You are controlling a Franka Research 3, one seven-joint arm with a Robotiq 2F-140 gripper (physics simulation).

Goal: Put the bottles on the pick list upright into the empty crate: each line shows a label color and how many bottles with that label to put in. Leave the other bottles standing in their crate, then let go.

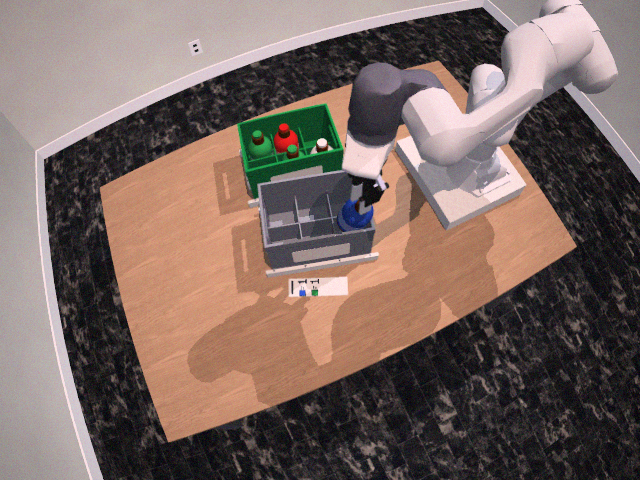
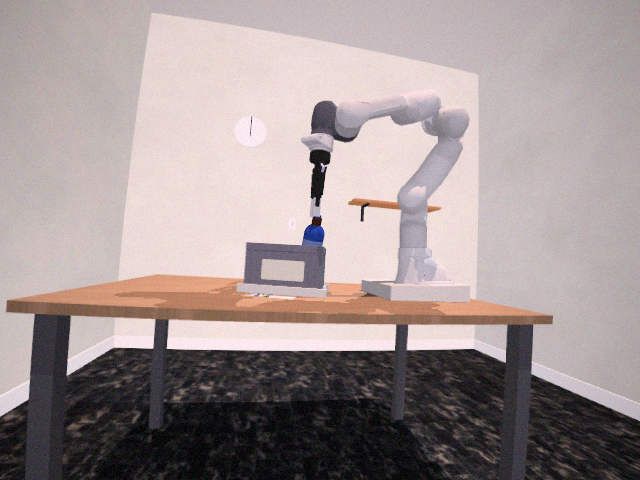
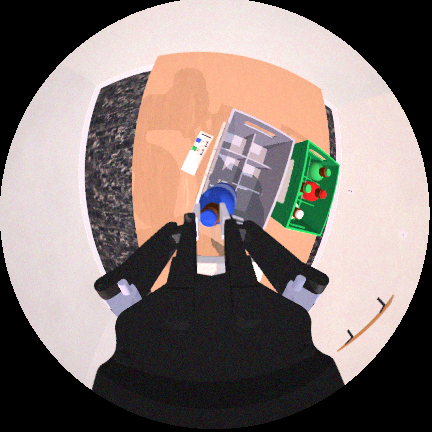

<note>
I see my gripper (image 1: 360, 204), a blue bottle (image 1: 348, 219) and a white strip (image 1: 374, 256).
The blue bottle shows as well in image 3 (image 3: 209, 200). My gripper shows as well in image 2 (image 2: 314, 216) and in image 3 (image 3: 209, 210).
</note>
